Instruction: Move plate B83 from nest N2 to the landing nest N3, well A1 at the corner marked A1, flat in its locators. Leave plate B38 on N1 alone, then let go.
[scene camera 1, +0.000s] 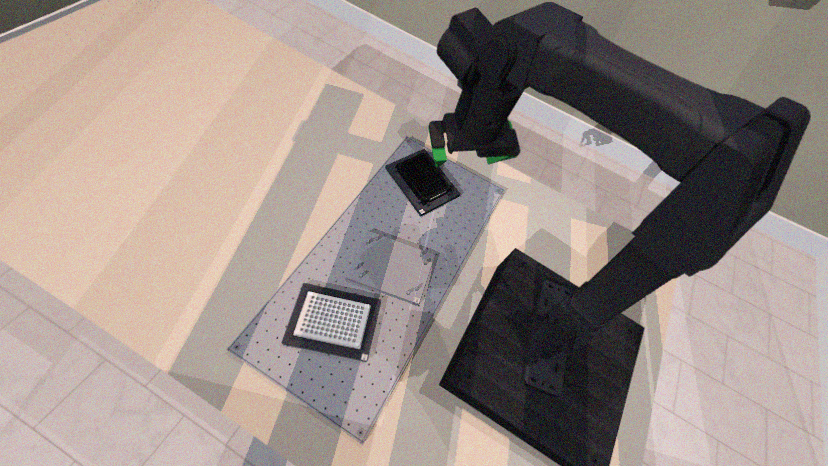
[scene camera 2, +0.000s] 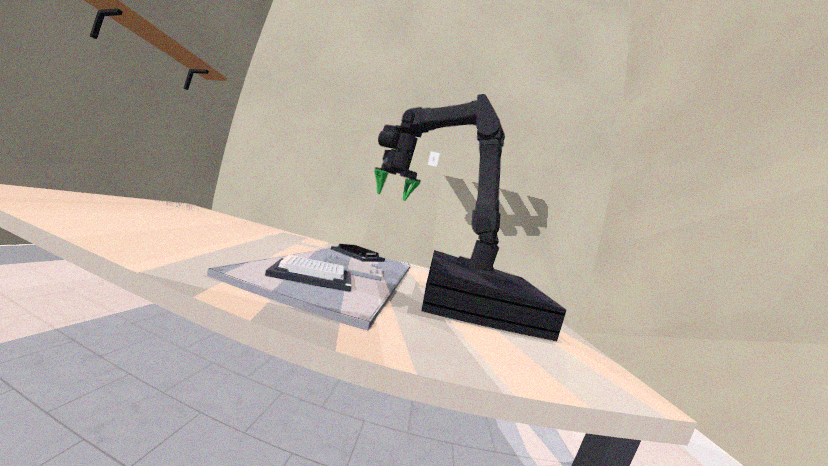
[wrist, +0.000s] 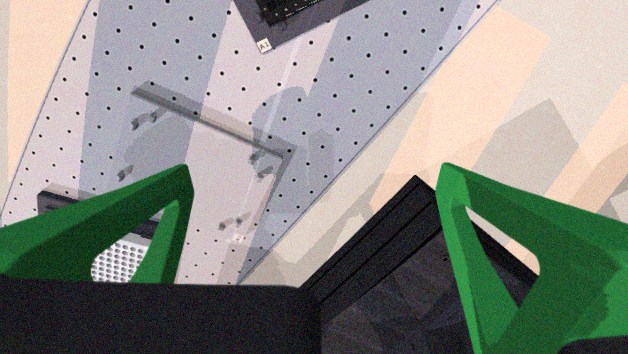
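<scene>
A white 96-well plate (scene camera 1: 333, 318) (scene camera 2: 312, 266) (wrist: 120, 257) sits in a dark nest (scene camera 1: 290, 334) at the near end. A black plate (scene camera 1: 424, 175) (wrist: 285, 7) sits in another dark nest (scene camera 1: 407, 191) (wrist: 280, 36) at the far end. Between them is a transparent nest (scene camera 1: 399, 266) with small locators and no plate on it. Its pale corner tag (scene camera 1: 416, 300) (wrist: 238, 237) is too blurred to read. The black plate's nest tag (scene camera 1: 421, 211) (wrist: 264, 45) reads A1. Plate and nest numbers are not readable. My gripper (scene camera 1: 469, 159) (scene camera 2: 392, 196) (wrist: 314, 177) is open, empty and high above the board.
The nests stand on a perforated board (scene camera 1: 324, 387) (wrist: 350, 65). The arm's black base block (scene camera 1: 492, 370) (scene camera 2: 492, 301) (wrist: 370, 260) stands beside the board. A wooden shelf (scene camera 2: 156, 37) is on the wall, far from the arm.
</scene>
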